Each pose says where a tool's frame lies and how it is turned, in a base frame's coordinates. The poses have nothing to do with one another.
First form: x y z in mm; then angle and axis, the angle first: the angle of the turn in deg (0 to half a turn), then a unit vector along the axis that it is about.
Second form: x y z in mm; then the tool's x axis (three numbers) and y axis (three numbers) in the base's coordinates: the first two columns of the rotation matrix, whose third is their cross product. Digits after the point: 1 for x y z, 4 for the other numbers.
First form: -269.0 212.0 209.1 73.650 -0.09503 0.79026 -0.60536
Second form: -269.0 212.0 209.1 0.2880 -0.6348 -0.7170 0.5269 0.7302 -0.4349
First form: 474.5 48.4 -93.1 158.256 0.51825 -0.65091 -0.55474
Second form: 474.5 48.4 -93.1 -0.4108 -0.8562 -0.3134 -0.4452 -0.1116 0.8885
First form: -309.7 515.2 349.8 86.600 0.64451 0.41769 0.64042
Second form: -309.7 515.2 349.8 0.4501 0.8925 -0.0287 -0.3861 0.2234 0.8950
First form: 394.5 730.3 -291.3 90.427 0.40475 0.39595 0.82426
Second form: 394.5 730.3 -291.3 0.1576 0.9857 -0.0598 -0.6628 0.1505 0.7335
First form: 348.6 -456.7 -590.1 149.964 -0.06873 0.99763 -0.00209
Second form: 348.6 -456.7 -590.1 -0.8569 -0.1290 -0.4991 -0.1269 0.9912 -0.0383
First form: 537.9 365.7 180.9 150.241 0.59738 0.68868 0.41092
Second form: 537.9 365.7 180.9 -0.2015 0.9725 0.1167 0.5646 0.0179 0.8252
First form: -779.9 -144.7 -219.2 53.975 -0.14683 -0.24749 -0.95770
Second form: -779.9 -144.7 -219.2 0.5970 -0.7596 0.2581 0.7895 0.6134 -0.0211
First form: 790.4 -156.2 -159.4 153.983 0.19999 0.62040 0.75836
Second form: 790.4 -156.2 -159.4 -0.8227 0.5682 0.0158 -0.0971 -0.1679 0.9810
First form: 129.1 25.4 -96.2 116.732 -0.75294 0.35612 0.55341
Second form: 129.1 25.4 -96.2 0.3721 0.1055 -0.9222 -0.8830 -0.2660 -0.3867
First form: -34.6 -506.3 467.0 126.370 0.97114 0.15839 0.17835
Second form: -34.6 -506.3 467.0 0.9094 0.3886 0.1484 0.1014 -0.5530 0.8270
